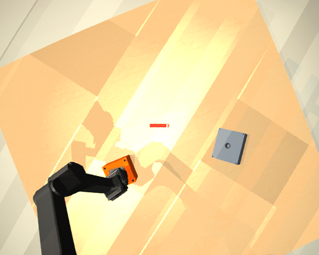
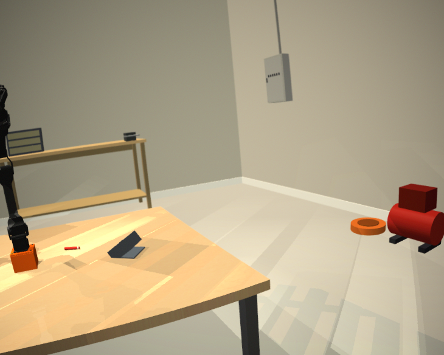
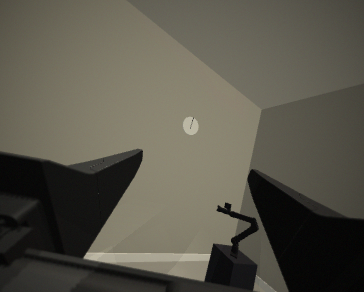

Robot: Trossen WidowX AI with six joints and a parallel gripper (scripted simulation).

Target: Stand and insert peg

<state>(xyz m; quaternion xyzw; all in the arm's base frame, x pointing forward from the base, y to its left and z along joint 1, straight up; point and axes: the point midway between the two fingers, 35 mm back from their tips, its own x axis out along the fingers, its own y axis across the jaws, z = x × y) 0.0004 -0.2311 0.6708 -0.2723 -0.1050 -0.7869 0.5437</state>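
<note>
Right now the red peg is 240 mm ahead of my gripper tip, 400 mm to the left of it and 770 mm below it. Round my gripper tip: grey sloped panel: 480 mm ahead, 240 mm to the left, 740 mm below.
</note>
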